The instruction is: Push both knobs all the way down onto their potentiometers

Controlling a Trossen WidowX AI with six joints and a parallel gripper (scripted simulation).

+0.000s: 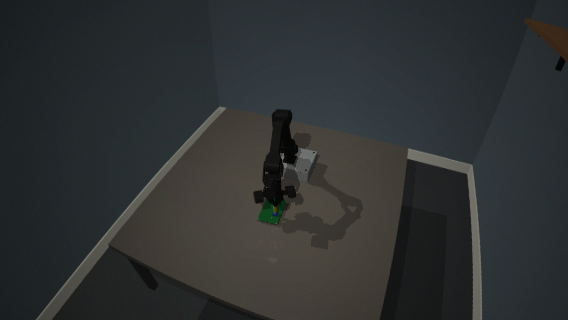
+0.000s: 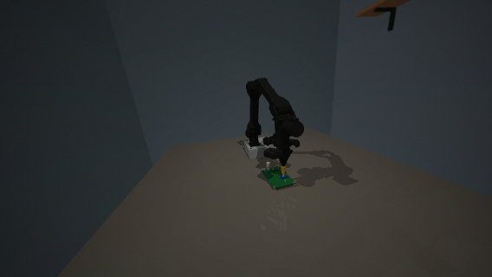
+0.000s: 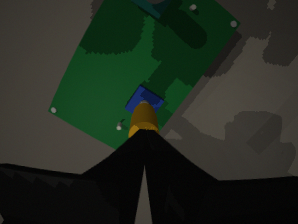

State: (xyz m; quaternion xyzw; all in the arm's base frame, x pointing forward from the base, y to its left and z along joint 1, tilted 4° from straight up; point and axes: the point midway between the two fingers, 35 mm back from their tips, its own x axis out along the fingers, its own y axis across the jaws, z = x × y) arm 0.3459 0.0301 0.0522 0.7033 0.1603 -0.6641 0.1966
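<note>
Right now my gripper tip is 10 mm above the orange knob. Round my gripper tip: white knob: 70 mm behind, 40 mm to the right, 30 mm below.
</note>
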